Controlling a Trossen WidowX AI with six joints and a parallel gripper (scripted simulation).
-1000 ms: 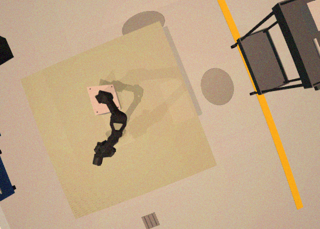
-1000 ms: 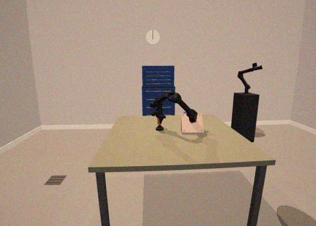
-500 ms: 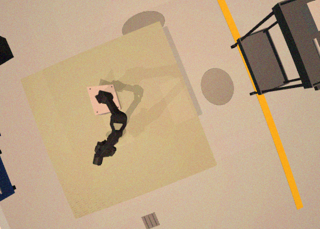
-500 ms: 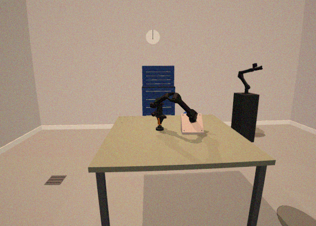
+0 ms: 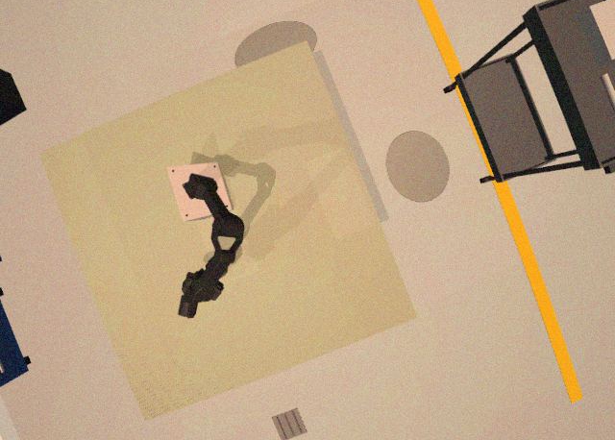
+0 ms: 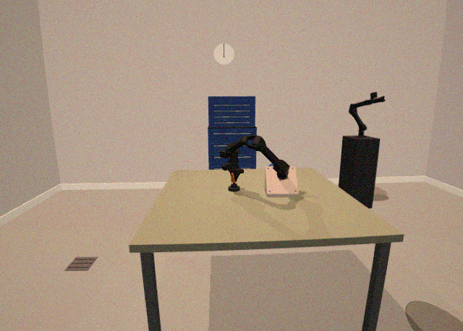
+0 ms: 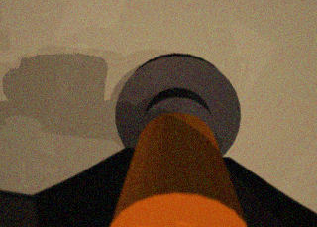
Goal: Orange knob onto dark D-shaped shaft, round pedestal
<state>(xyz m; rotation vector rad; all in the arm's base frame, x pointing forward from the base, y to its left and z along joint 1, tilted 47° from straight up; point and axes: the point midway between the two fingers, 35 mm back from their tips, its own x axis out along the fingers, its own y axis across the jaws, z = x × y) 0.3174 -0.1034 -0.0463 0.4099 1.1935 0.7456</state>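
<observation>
Now: the orange knob 20 mm above my gripper tip. The rest, counted from my gripper tip: round dark pedestal 40 mm below.
</observation>
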